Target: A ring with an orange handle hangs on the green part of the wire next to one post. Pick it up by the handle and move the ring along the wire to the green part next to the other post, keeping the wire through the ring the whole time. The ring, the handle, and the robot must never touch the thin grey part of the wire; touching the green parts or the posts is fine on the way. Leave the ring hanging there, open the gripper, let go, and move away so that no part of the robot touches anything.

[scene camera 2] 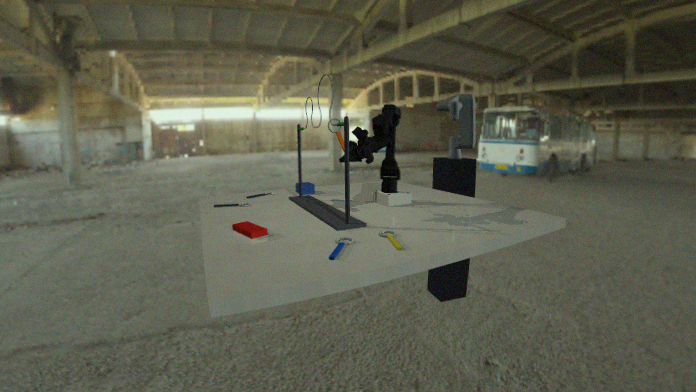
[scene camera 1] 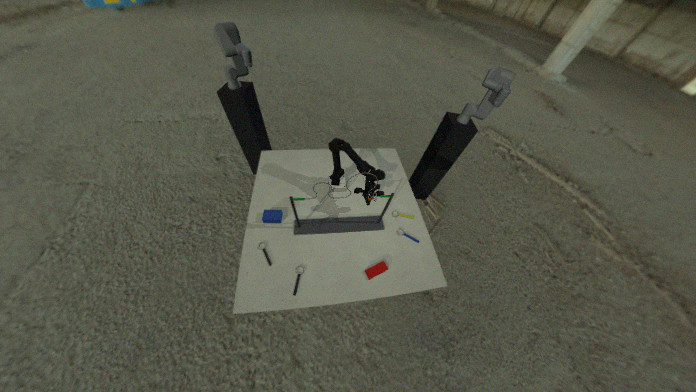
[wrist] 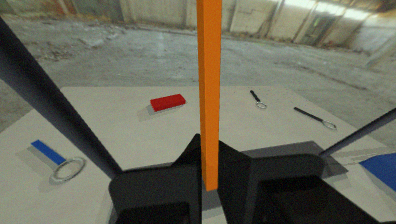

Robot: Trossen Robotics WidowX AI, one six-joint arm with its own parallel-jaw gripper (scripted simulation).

Labels:
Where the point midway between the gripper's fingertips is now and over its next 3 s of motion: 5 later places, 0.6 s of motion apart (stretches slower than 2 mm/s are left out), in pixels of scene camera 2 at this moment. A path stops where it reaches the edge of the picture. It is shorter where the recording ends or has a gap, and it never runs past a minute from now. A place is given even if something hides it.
The gripper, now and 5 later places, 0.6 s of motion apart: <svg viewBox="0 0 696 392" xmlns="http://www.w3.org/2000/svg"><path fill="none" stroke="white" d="M339 161L342 161L344 162L345 164L345 166L357 160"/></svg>

